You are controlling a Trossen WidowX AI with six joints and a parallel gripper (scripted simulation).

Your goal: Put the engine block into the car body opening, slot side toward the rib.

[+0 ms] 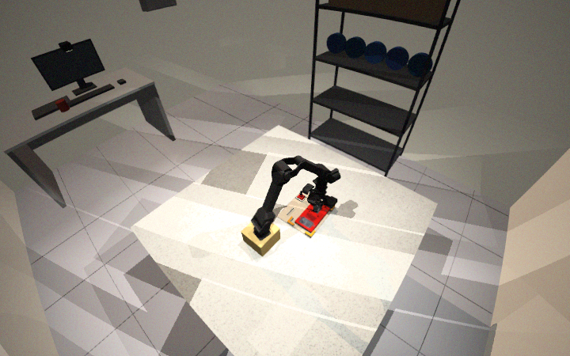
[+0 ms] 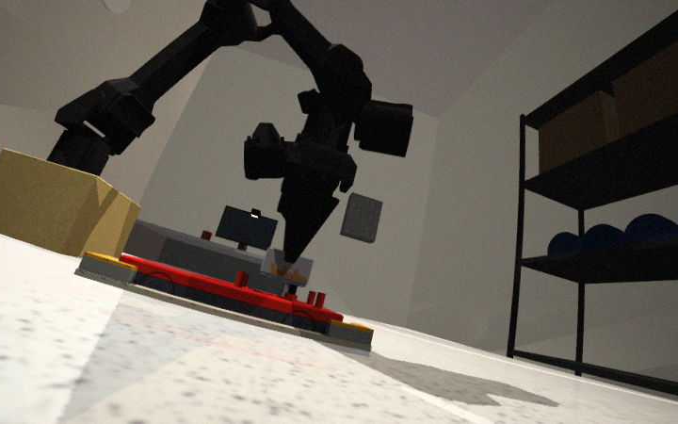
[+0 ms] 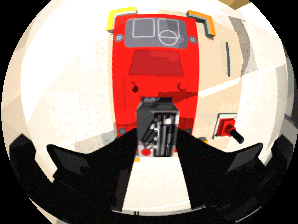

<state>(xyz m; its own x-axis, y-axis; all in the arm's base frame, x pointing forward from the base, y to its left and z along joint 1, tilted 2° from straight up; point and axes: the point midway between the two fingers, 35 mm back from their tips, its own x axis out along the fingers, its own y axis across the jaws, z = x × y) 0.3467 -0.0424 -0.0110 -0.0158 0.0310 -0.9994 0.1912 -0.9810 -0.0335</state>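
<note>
Now: gripper tip 1 cm above the engine block.
</note>
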